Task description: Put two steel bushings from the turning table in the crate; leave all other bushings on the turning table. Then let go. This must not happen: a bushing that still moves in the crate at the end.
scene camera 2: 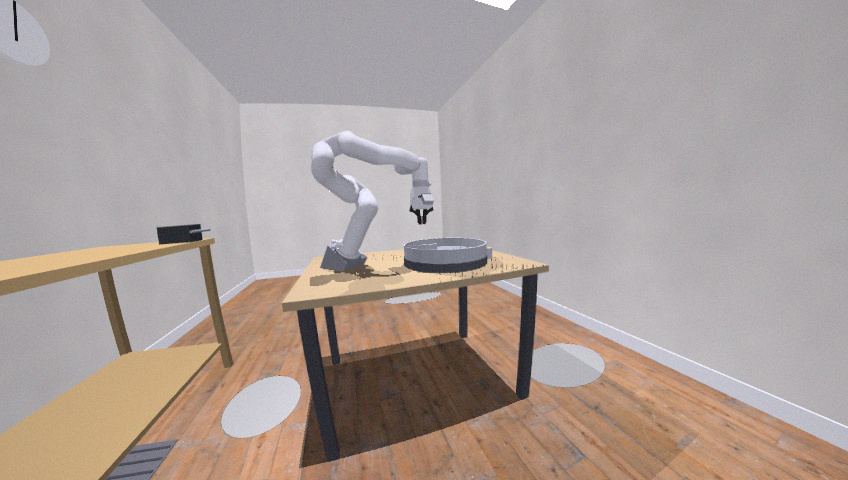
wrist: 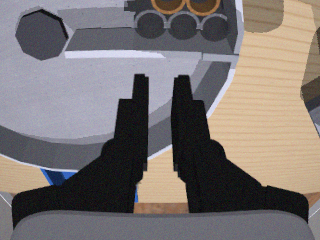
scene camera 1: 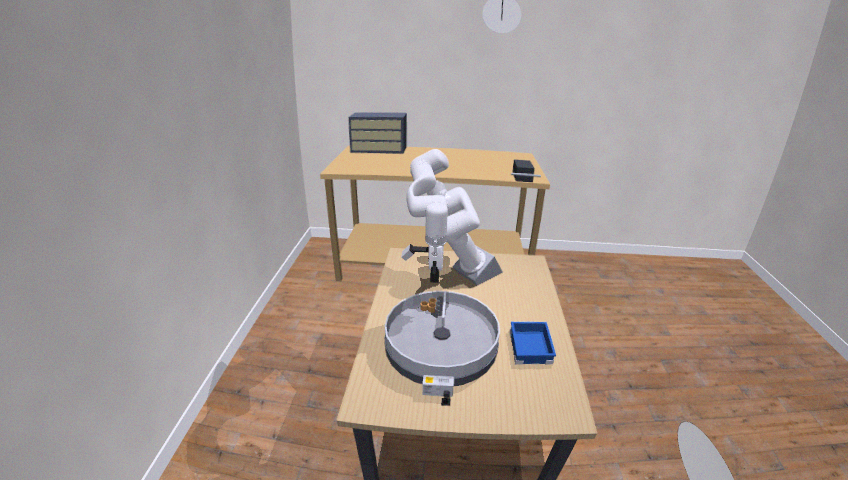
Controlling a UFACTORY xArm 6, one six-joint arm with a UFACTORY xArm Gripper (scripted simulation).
Labels:
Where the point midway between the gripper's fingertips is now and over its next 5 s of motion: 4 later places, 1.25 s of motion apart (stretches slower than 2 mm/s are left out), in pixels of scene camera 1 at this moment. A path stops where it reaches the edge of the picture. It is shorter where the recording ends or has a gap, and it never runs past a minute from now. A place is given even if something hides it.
The gripper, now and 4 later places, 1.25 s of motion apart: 434, 280; 429, 291; 428, 297; 428, 304; 428, 305

